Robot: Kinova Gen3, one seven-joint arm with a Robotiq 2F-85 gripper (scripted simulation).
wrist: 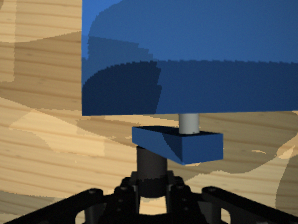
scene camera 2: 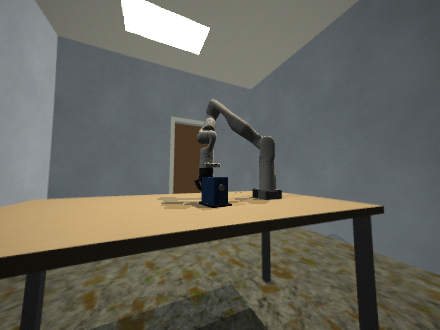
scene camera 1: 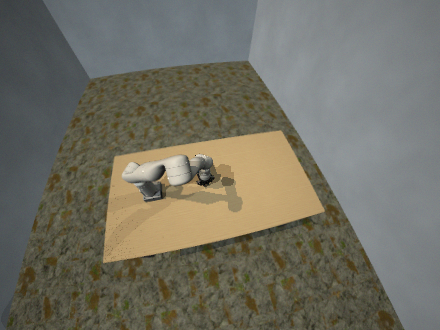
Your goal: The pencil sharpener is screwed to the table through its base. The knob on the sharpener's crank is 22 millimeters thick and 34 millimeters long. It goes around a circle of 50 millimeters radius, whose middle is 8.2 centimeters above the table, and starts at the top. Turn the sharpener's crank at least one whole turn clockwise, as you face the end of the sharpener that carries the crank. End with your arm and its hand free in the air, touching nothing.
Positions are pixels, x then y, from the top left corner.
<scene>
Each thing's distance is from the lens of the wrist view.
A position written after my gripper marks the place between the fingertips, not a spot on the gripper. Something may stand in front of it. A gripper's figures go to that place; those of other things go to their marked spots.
my gripper [wrist: 152, 182]: 0.18 m
blue pencil sharpener [wrist: 130, 64]: 0.06 m
</scene>
